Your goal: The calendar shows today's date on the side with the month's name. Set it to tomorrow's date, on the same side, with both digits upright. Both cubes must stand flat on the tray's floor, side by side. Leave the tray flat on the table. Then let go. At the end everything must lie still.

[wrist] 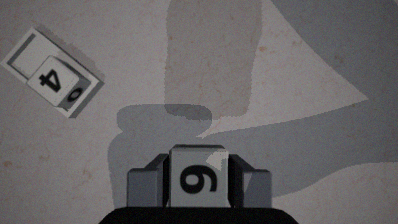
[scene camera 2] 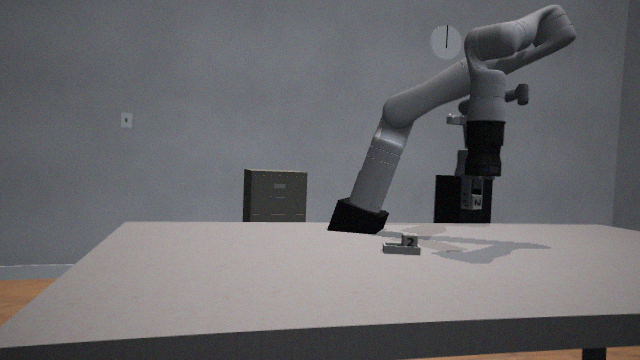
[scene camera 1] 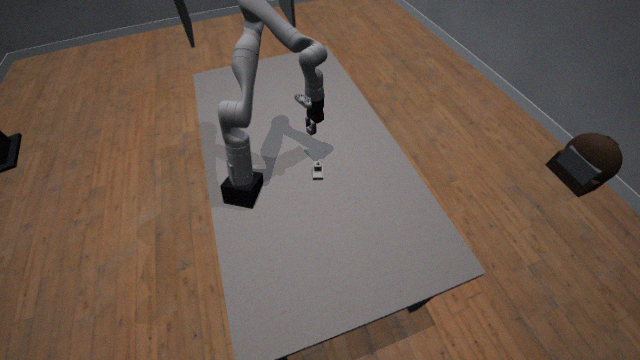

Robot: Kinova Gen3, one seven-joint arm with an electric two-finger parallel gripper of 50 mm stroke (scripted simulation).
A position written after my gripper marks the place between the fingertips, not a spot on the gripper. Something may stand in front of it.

In view: my gripper [scene camera 2: 471,204], a cube [wrist: 56,81], a calendar tray [wrist: 31,51] and a cube [wrist: 198,174].
My gripper shows as well in the wrist view [wrist: 198,172].
